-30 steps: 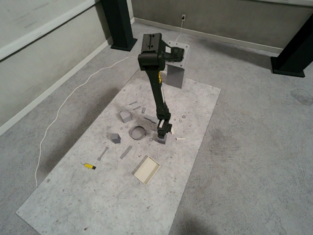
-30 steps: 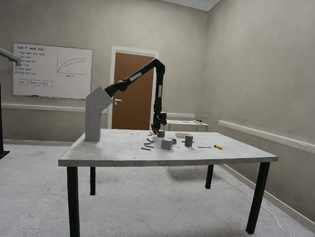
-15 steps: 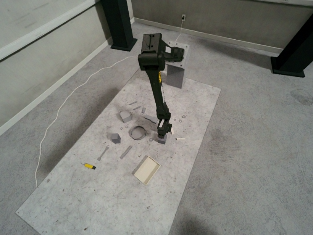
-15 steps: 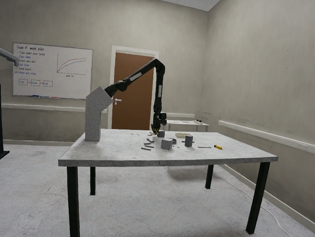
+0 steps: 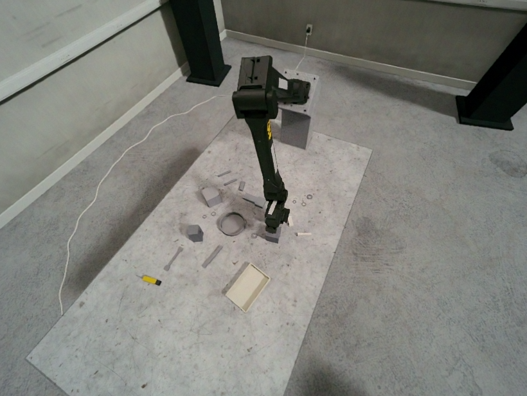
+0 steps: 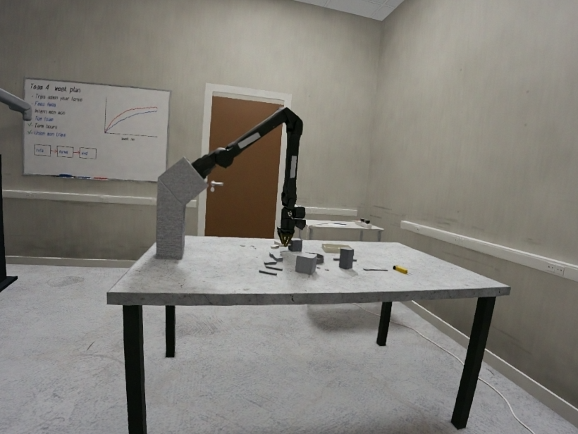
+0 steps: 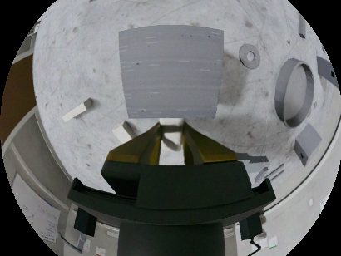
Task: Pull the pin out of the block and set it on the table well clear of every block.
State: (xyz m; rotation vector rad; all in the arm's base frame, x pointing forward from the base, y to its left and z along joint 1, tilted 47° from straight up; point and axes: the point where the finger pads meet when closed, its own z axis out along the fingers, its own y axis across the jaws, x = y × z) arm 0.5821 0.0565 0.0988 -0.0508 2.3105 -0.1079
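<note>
The grey block lies 5 cm ahead of my hand. From my hand the other things lie so: round grey dish: 6 cm ahead, 20 cm to the right, 2 cm below; cream tray: 31 cm ahead, 4 cm to the right, 2 cm below.
</note>
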